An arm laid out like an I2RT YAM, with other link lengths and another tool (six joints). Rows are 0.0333 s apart.
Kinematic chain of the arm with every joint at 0, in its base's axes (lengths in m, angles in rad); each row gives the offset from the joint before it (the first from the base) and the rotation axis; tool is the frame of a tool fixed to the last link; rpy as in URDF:
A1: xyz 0 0 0.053 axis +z
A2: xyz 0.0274 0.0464 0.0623 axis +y
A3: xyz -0.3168 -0.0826 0 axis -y
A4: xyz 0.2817 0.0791 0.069 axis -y
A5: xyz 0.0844 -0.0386 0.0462 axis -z
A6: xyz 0.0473 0 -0.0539 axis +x
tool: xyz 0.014 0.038 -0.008 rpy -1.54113 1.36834 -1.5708
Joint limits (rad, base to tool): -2.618..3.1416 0..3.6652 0..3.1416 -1.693..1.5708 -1.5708..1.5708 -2.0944..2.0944
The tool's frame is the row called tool.
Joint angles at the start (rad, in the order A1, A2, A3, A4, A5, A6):
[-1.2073 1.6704 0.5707 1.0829 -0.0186 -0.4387]
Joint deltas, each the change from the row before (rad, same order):
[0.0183 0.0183 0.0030 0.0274 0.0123 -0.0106]
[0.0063 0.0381 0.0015 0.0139 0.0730 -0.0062]
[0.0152 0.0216 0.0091 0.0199 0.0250 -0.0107]
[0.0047 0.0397 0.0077 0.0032 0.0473 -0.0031]
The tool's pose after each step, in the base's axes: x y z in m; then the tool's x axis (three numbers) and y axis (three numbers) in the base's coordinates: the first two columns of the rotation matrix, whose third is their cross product. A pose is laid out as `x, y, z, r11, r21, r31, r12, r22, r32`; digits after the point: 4 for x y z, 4 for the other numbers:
0.1804, -0.3543, 0.1752, -0.5629, -0.2261, -0.7950, 0.7457, 0.2759, -0.6064
0.1802, -0.3595, 0.1634, -0.5884, -0.1731, -0.7898, 0.7534, 0.2372, -0.6133
0.1858, -0.3618, 0.1608, -0.5962, -0.1756, -0.7834, 0.7508, 0.2236, -0.6216
0.1866, -0.3666, 0.1485, -0.6151, -0.1304, -0.7776, 0.7500, 0.2073, -0.6281

